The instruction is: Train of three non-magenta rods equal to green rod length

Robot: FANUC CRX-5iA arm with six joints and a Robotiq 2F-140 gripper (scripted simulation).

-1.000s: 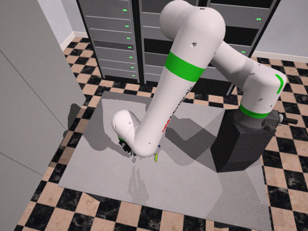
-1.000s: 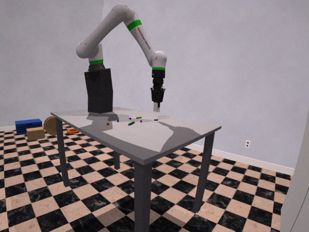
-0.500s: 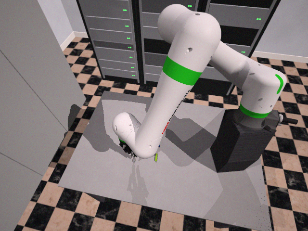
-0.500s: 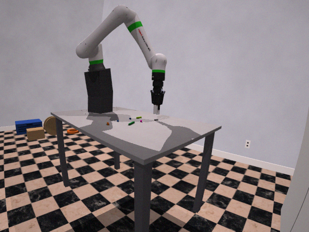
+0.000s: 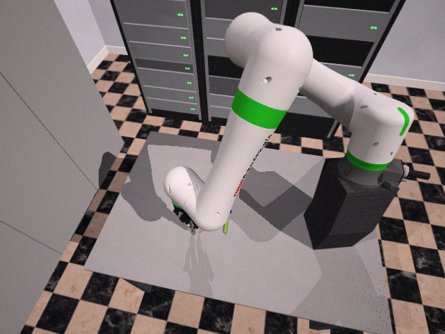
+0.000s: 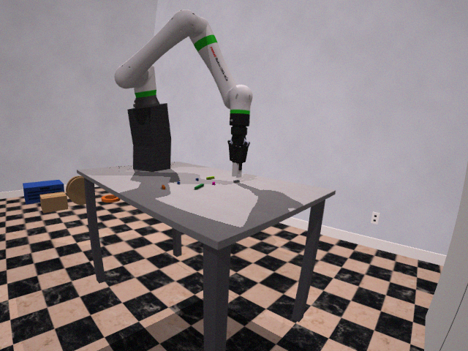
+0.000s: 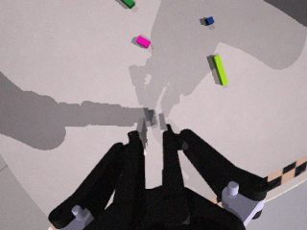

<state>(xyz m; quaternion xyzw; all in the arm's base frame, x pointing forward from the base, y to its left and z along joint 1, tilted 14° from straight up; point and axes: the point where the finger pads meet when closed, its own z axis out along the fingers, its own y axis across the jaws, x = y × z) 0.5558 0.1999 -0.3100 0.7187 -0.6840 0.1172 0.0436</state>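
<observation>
The grey rod is 50 mm below my hand. The rest, counted from my hand: magenta rod: 10 mm behind, 130 mm to the right, 50 mm below; then lime rod: 120 mm behind, 60 mm to the right, 50 mm below; then green rod: 20 mm ahead, 220 mm to the right, 50 mm below.
</observation>
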